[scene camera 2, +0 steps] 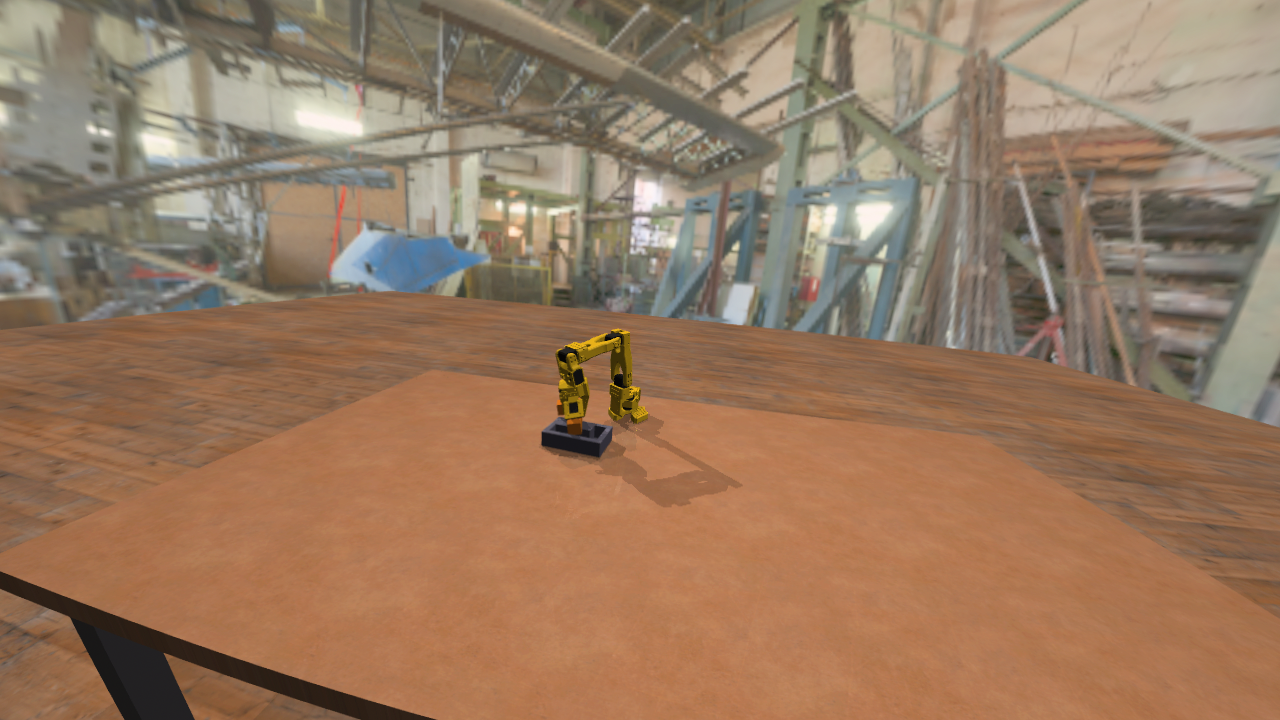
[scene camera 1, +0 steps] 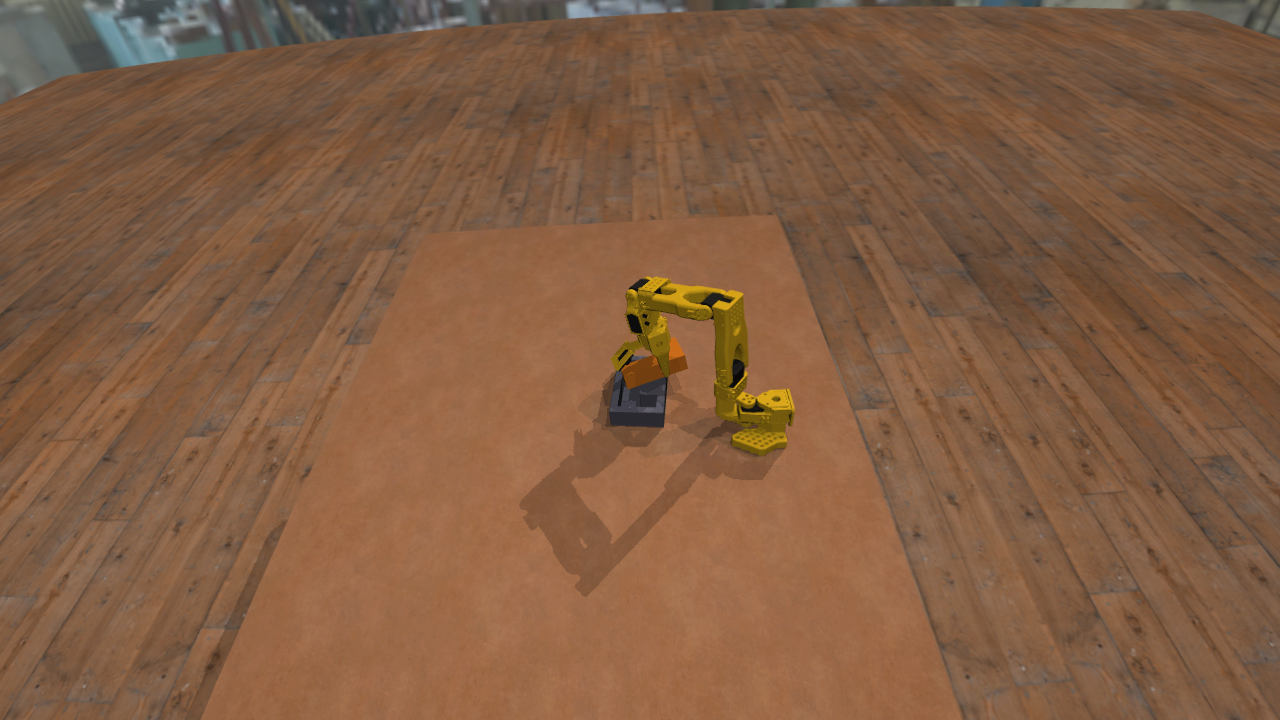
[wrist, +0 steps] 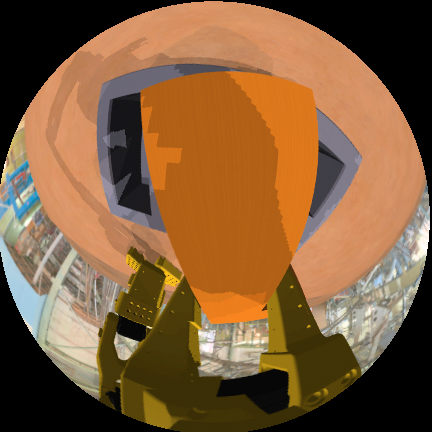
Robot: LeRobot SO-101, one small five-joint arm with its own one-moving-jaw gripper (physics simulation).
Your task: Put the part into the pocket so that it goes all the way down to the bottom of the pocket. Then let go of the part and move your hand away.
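Frame: origin at the arm's base, x ahead, y left, z up, level; centimetres.
Seen in the pictures: hand at its tool point: [scene camera 1: 666,374] [wrist: 204,264]; arm's base at its link origin: [scene camera 2: 626,418] [scene camera 1: 744,430] [wrist: 150,259].
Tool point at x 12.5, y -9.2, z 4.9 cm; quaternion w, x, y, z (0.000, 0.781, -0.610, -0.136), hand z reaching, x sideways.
Offsets run from my tool point to a thing's middle. Level surfaces: height alone.
The orange part {dx +2.4, dy -2.6, dz +0.4 cm} [scene camera 1: 640,372] [scene camera 2: 574,428] [wrist: 225,165] is a long block held across the dark grey pocket block {dx +4.6, dy +0.4, dz -3.1 cm} [scene camera 1: 637,418] [scene camera 2: 568,441] [wrist: 103,165]. It lies above the walls, turned crosswise to the pocket's long side, and one end reaches past the right wall in scene camera 1. Dark openings of the pocket show on both sides of the part in the wrist view. My gripper [scene camera 1: 642,366] [scene camera 2: 573,419] [wrist: 237,287] is shut on the orange part, with a jaw pressing on each side. The part hides the pocket's middle, and whether it touches the rim is unclear.
The arm's yellow base [scene camera 1: 759,440] [scene camera 2: 639,414] stands on the brown board {dz -4.9 cm} [scene camera 1: 402,537] [scene camera 2: 626,582], to the right of the pocket block in scene camera 1. The arm arches between them. A wooden plank surface surrounds the board, and shadows of the arm fall across it.
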